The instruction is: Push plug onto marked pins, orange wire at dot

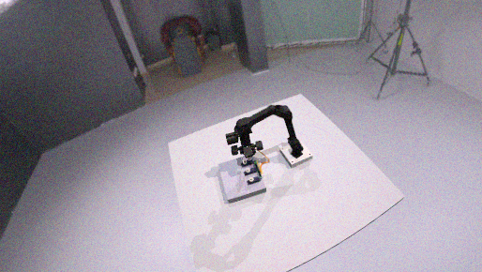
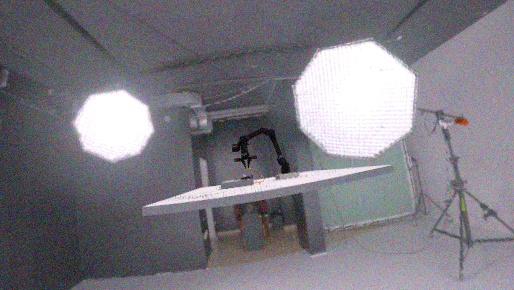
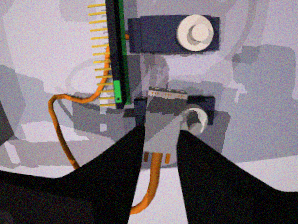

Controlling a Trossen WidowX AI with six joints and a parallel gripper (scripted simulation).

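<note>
Now: the green marked band 30 mm behind my gripper tip, 20 mm to the left of it and 60 mm below it. From my gripper tip the other things lie so: grey printed holder 140 mm ahead, 10 mm to the left, 110 mm below.
</note>
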